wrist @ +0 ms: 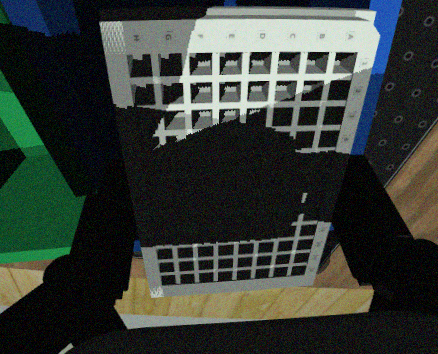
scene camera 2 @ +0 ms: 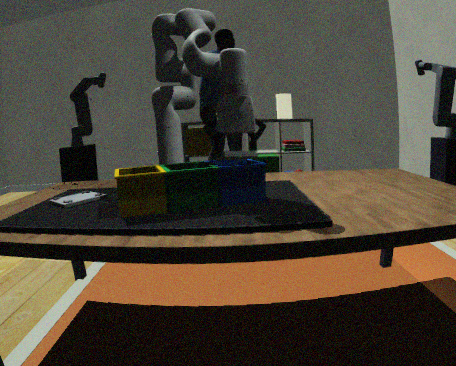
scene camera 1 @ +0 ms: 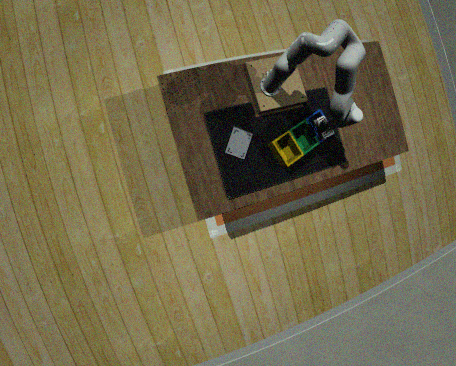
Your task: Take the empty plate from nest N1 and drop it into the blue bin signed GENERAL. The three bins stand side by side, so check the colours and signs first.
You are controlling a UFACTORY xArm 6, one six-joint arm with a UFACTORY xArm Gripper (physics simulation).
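Frame: origin at the arm's base, x down, y ahead, z right, level; millimetres.
Seen in the pictures: gripper, fingertip midpoint: (wrist: 236, 182) (scene camera 1: 323, 127); arm's base, link origin: (scene camera 1: 270, 86).
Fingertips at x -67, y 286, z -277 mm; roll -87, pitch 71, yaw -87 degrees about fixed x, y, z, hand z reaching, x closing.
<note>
Offsets run from my fingertips to a thing's top centre. "pt": to the spot under its first point. Level surfaces: height alone.
The white gridded plate {dx -19, dy +0, dz +0 mm} (scene camera 1: 320, 121) (wrist: 290, 78) is between the gripper's black fingers, which hold it at its two sides. A dark shadow covers its middle. My gripper (wrist: 236, 182) is shut on it, over the blue bin (scene camera 1: 313, 114) (scene camera 2: 245, 187) (wrist: 386, 37). In scene camera 2 the plate's pale edge {pt dx -9, dy +61, dz -17 mm} (scene camera 2: 239, 154) shows near the height of the bin's rim. The blue bin is at one end of the row, beside the green bin {dx +18, dy +44, dz +126 mm} (scene camera 2: 192, 190) (wrist: 40, 205). The bins' signs are not readable. A pale, flat nest {dx +100, dy +33, dz +507 mm} (scene camera 1: 239, 142) (scene camera 2: 77, 198) carries no plate; its label is not readable.
The yellow bin (scene camera 1: 295, 161) (scene camera 2: 142, 195) is at the row's other end. The bins and nest are on a black mat {dx +117 mm} (scene camera 1: 235, 182) (scene camera 2: 285, 220) on the wooden table {dx +130 mm} (scene camera 1: 382, 100) (scene camera 2: 360, 200). The arm's base stands on a light wooden board (scene camera 1: 259, 75).
</note>
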